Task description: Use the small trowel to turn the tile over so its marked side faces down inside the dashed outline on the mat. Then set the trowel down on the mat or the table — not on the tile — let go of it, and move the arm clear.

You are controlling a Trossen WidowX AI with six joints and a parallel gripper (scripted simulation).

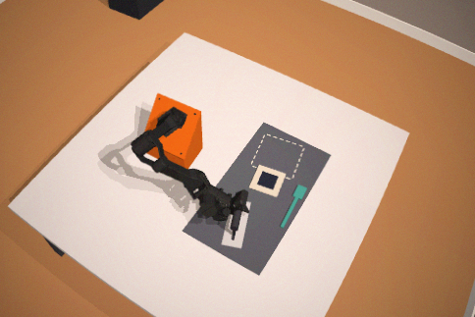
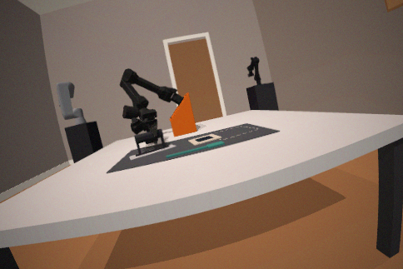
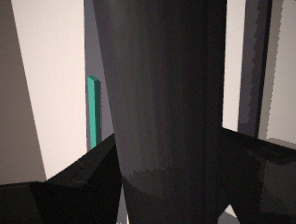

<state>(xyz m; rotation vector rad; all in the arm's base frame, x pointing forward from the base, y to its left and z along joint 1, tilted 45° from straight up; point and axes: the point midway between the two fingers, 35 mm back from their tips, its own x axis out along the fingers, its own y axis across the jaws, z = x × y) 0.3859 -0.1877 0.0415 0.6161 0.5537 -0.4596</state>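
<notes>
Right now my gripper tip is 15 cm to the right of the grey mat and 7 cm above it. Also, from my gripper tip: cream tile (20 cm to the left, 4 cm below, 1 cm behind); then teal trowel (17 cm to the left, 14 cm ahead, 5 cm below).
</notes>
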